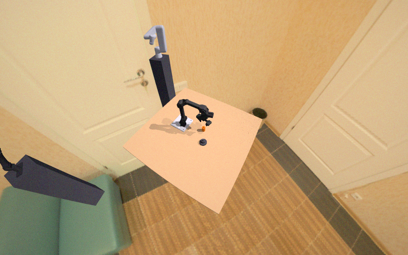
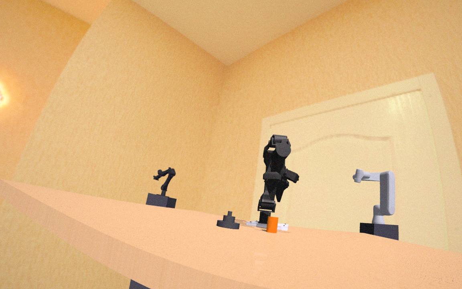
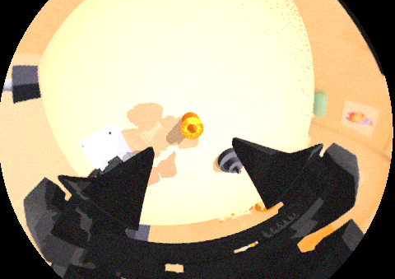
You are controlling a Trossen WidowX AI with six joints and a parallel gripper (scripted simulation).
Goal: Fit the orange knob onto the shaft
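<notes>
Right now the orange knob is 90 mm below my gripper tip. From my gripper tip the other things lie so: round pedestal (60 mm ahead, 170 mm to the right, 90 mm below).
</notes>
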